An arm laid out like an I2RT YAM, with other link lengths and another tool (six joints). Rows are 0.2 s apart.
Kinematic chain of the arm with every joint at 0, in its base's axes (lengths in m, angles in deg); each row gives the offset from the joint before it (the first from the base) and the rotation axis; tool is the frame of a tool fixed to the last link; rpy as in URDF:
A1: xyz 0 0 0.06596 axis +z
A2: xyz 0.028 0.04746 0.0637 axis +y
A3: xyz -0.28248 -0.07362 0 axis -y
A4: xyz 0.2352 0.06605 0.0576 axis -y
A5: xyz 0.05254 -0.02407 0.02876 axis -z
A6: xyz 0.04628 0 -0.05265 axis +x
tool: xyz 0.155 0.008 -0.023 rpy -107.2 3.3 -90
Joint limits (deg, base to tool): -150..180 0..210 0..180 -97..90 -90..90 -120..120
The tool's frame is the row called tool.
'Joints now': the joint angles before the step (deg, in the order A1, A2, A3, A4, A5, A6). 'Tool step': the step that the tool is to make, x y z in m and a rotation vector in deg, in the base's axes. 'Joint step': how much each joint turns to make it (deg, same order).
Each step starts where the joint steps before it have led.
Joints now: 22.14 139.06 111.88 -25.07 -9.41 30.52
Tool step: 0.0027 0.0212 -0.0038 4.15 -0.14 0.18
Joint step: 0.88 1.66 0.42 3.52 -2.50 2.97
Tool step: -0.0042 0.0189 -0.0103 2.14 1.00 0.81
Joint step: 1.26 2.02 0.78 1.61 -1.51 1.91
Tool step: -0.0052 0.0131 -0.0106 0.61 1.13 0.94
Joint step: 1.08 1.91 1.28 0.05 -0.70 0.79
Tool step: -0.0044 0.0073 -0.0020 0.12 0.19 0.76
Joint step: 0.74 0.33 0.17 0.07 -0.16 0.11
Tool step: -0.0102 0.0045 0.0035 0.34 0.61 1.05
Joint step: 0.57 -1.31 -1.70 -0.01 -0.75 -0.01
